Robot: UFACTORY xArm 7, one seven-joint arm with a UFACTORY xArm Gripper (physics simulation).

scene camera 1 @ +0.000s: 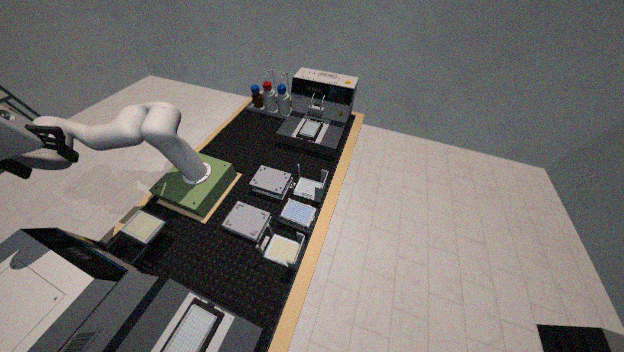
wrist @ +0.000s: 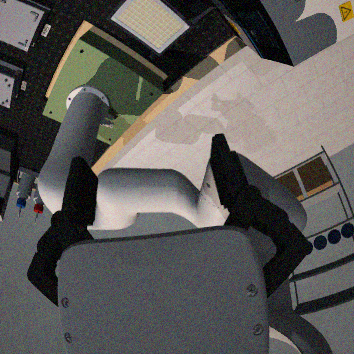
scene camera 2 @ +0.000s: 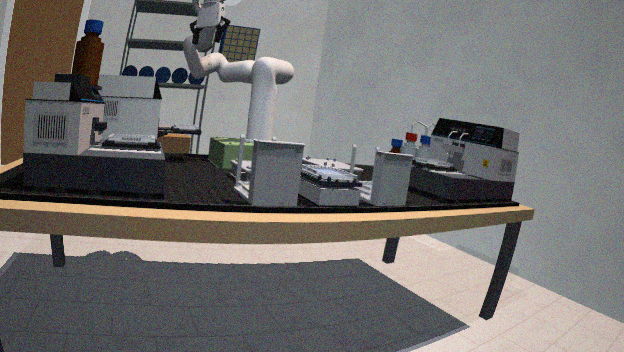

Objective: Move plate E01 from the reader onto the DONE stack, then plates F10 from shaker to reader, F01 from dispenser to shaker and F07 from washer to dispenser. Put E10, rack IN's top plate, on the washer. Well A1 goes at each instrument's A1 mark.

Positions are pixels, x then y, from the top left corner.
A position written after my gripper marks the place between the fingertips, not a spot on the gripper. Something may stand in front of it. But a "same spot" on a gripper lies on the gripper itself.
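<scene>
You can see my gripper in scene camera 1 [53, 166], and it shows in scene camera 2 and in the wrist view too. On my gripper, [scene camera 2: 204, 22] and [wrist: 166, 273] are the same spot.
</scene>
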